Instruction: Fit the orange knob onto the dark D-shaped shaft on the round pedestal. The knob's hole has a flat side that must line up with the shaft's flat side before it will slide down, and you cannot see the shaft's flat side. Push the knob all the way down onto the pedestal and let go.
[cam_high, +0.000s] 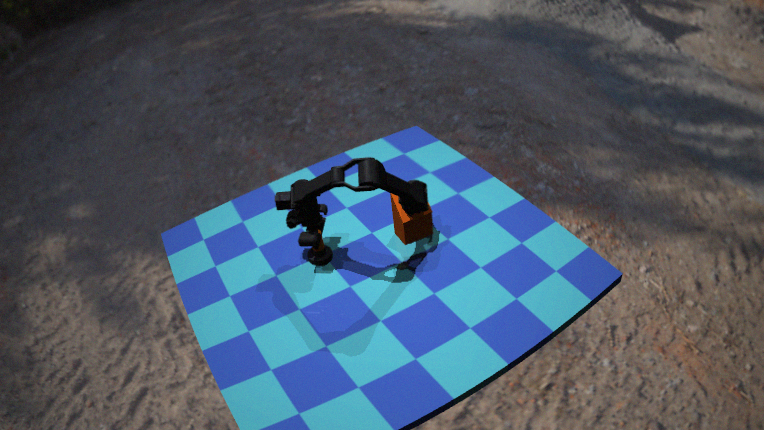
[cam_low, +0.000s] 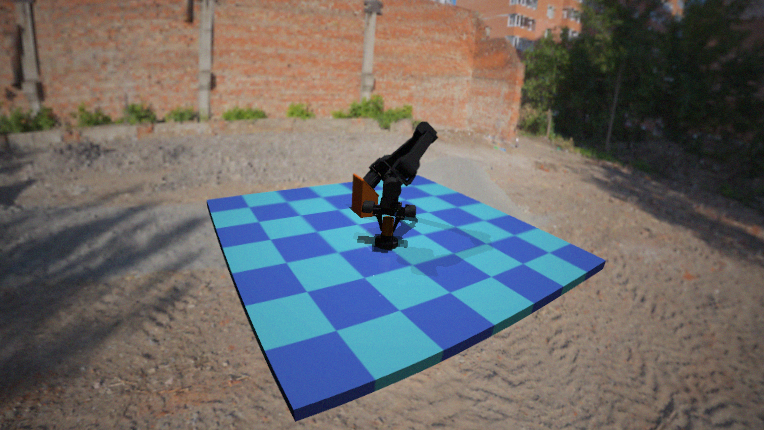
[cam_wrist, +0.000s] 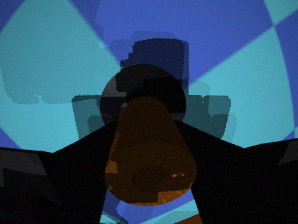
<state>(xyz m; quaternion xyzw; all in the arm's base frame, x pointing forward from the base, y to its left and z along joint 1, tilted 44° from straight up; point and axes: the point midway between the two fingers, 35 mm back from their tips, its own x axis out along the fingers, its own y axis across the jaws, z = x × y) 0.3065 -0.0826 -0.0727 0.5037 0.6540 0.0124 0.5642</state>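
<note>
The orange knob is 2 cm above my gripper tip. Round my gripper tip: pedestal (2 cm below).
</note>
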